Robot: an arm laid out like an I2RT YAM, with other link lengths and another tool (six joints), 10 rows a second.
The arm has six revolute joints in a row. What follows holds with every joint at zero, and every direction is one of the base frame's. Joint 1 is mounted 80.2 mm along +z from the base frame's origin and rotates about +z. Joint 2 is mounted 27.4 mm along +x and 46.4 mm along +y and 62.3 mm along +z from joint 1 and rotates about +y. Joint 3 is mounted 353.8 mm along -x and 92.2 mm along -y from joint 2 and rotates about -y. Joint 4 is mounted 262.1 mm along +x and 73.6 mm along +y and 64.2 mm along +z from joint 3 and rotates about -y. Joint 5 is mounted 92.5 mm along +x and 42.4 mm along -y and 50.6 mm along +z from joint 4 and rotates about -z. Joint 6 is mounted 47.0 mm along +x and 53.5 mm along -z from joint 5 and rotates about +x. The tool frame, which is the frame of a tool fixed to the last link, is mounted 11.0 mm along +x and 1.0 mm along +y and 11.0 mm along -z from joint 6; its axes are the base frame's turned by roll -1.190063, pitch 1.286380 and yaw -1.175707 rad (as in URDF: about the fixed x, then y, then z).
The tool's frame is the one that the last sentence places.
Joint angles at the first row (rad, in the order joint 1, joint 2, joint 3, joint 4, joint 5, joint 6):
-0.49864, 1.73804, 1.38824, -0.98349, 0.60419, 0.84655
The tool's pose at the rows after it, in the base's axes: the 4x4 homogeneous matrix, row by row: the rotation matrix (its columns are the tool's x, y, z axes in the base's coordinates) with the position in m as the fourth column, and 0 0 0 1 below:
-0.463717, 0.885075, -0.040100, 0.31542; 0.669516, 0.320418, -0.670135, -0.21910; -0.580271, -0.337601, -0.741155, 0.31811; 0, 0, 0, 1
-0.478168, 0.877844, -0.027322, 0.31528; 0.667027, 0.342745, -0.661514, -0.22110; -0.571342, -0.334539, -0.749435, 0.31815; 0, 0, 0, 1
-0.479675, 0.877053, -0.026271, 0.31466; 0.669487, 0.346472, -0.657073, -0.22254; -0.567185, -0.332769, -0.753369, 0.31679; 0, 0, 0, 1
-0.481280, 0.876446, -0.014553, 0.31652; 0.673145, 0.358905, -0.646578, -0.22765; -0.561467, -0.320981, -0.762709, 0.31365; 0, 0, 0, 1
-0.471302, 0.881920, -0.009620, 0.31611; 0.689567, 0.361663, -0.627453, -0.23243; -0.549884, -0.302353, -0.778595, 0.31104; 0, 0, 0, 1
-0.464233, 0.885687, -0.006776, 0.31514; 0.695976, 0.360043, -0.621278, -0.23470; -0.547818, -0.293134, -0.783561, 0.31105; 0, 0, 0, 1
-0.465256, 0.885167, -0.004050, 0.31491; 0.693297, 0.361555, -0.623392, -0.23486; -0.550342, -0.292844, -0.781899, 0.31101; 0, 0, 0, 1
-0.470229, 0.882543, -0.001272, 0.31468; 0.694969, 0.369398, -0.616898, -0.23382; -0.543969, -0.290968, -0.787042, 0.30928; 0, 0, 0, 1
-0.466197, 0.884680, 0.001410, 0.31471; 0.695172, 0.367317, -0.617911, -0.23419; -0.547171, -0.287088, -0.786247, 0.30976; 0, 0, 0, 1
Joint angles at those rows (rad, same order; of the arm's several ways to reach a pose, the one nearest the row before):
-0.50232, 1.73955, 1.38763, -0.96539, 0.59904, 0.80683
-0.50898, 1.73954, 1.38823, -0.95726, 0.58210, 0.77831
-0.51388, 1.74087, 1.38531, -0.95275, 0.57543, 0.77196
-0.52559, 1.75100, 1.38673, -0.93434, 0.55446, 0.75341
-0.54061, 1.75945, 1.39001, -0.93112, 0.52602, 0.75127
-0.54838, 1.76005, 1.39139, -0.92959, 0.51506, 0.75085
-0.54888, 1.75812, 1.38826, -0.92385, 0.51571, 0.74695
-0.54791, 1.75794, 1.38253, -0.92193, 0.50814, 0.74324
-0.54886, 1.75678, 1.38251, -0.91894, 0.50700, 0.74478

